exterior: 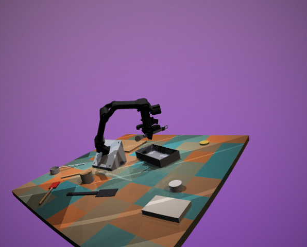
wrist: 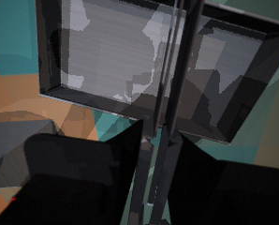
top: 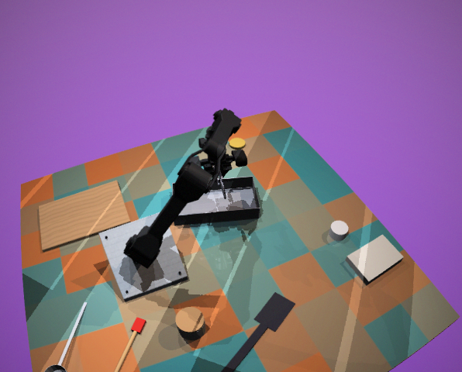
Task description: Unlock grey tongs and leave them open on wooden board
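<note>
Right now my gripper tip is 460 mm past the wooden board, 270 mm to the right of it and 140 mm above it. Also, from my gripper tip: black spatula (160 mm behind, 460 mm to the right, 150 mm below); pale flat block (310 mm ahead, 500 mm to the right, 140 mm below); roasting tin (30 mm to the left, 130 mm below).
</note>
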